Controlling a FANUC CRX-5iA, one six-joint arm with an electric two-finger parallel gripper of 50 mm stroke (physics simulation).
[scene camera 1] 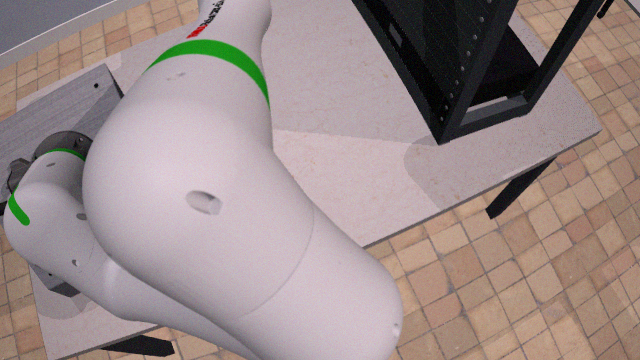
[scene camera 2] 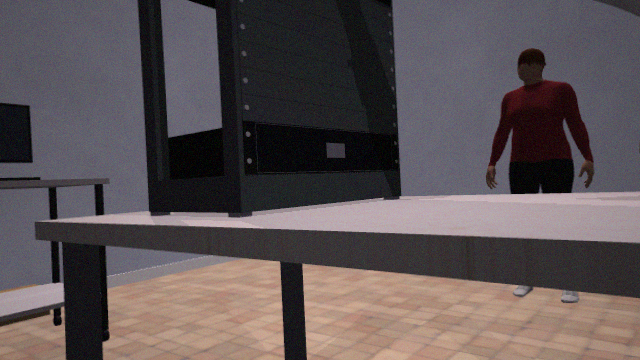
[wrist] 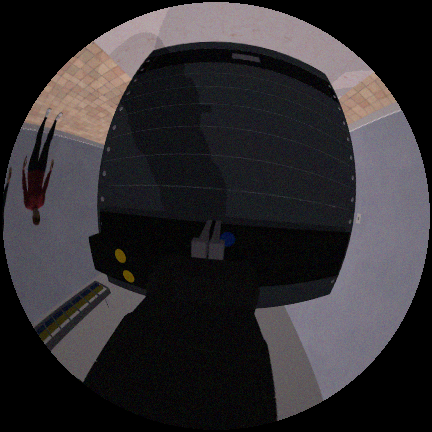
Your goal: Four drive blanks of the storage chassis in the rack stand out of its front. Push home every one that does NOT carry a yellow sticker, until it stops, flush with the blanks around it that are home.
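Places are measured from the arm's base along level axes (x down, y right, z back), in centimetres.
Pixels of known places: gripper, fingertip midpoint: [wrist: 213, 228]; arm's base at its link origin: [scene camera 1: 68, 170].
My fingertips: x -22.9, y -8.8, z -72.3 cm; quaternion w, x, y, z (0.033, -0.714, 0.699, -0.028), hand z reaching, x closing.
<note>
Ahead of a thing's pixels: the offset from my fingertips to its top centre. "*": to the spot under its first point. Level surfaces: height alone.
The storage chassis @[* dy -13.1, dx -3.2, dz -0.7 cm] [wrist: 300, 255] is a very dark band across the rack [scene camera 1: 492, 114] [scene camera 2: 232, 100] [wrist: 295, 296], low in the wrist view. Two yellow stickers [wrist: 120, 256] [wrist: 128, 276] lie at its left end in that view, where a dark blank edge @[* dy +16.4, dx -4.9, dz +4.2 cm] [wrist: 96, 252] juts past the rack's side. A blue round mark @[* dy -2.0, dx -1.2, dz -0.1 cm] [wrist: 228, 239] shows right beside the fingers. My gripper [wrist: 213, 228] is shut and empty, its fingertips over the chassis near its upper edge in the wrist view. Seams between blanks, their depth and any contact with the fingertips are too dark to tell. The chassis front does not show in either scene view.
Plain panels [wrist: 280, 165] fill the rack beside the chassis. A black unit with a grey label @[* dy -3.7, dx +36.0, dz -1.8 cm] [scene camera 2: 335, 150] [wrist: 246, 58] sits at the rack's bottom. The rack stands on a table @[dx +47.5 cm] [scene camera 1: 340, 100] [scene camera 2: 450, 215]. The white arm [scene camera 1: 200, 165] covers much of scene camera 1's view. A person [scene camera 2: 542, 125] [wrist: 36, 185] stands beyond.
</note>
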